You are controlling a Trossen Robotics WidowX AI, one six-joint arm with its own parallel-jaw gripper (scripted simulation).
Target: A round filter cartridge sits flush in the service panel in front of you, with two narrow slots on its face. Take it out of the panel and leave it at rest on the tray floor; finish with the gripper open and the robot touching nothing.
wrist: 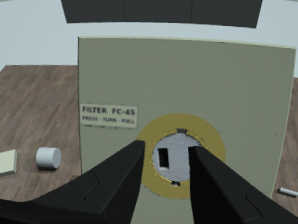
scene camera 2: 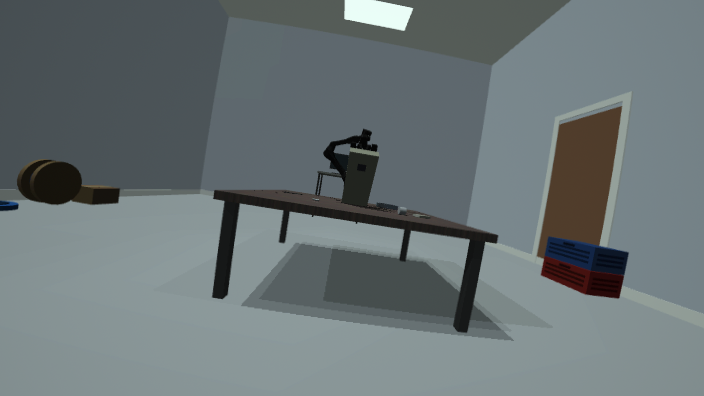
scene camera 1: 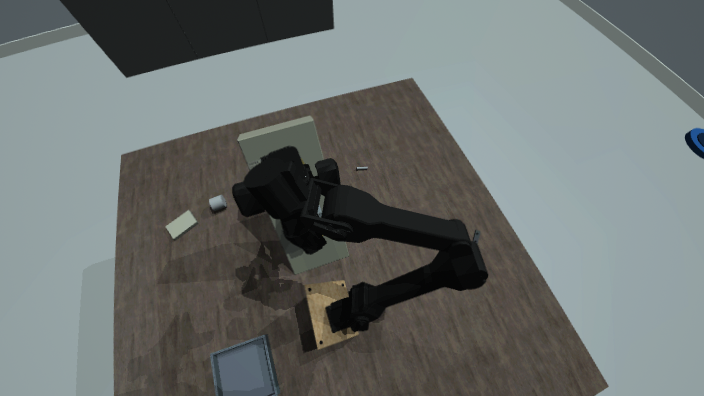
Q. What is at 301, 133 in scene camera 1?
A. A service panel.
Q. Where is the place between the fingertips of the gripper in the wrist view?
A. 167, 153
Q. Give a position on a service panel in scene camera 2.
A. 362, 164
